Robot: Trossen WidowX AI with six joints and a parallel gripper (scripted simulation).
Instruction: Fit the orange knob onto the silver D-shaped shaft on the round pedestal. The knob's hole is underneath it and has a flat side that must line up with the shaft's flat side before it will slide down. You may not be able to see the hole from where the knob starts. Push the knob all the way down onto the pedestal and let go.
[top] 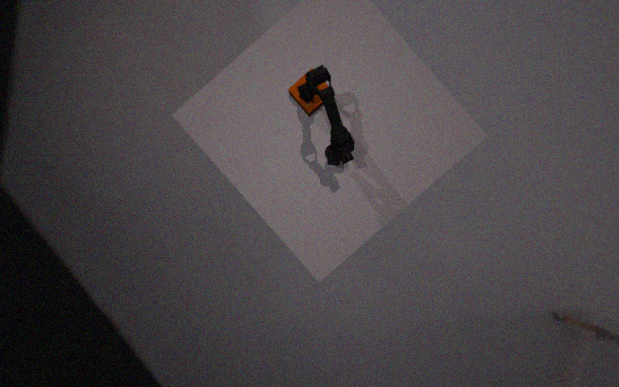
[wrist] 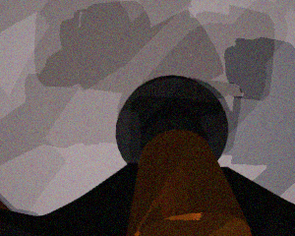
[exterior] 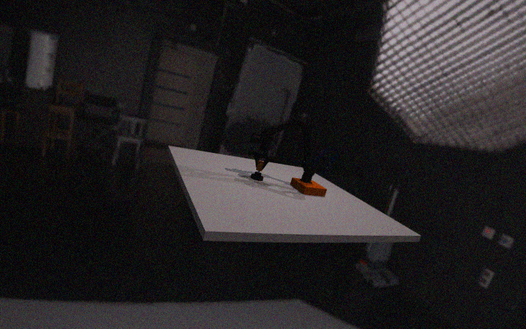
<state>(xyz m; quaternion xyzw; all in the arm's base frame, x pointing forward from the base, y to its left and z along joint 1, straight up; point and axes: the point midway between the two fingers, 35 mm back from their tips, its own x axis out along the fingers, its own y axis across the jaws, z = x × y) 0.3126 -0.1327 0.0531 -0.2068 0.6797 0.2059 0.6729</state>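
The orange knob is 3 cm above my gripper tip. From my gripper tip the other things lie so: pedestal with D-shaped shaft: 4 cm below.
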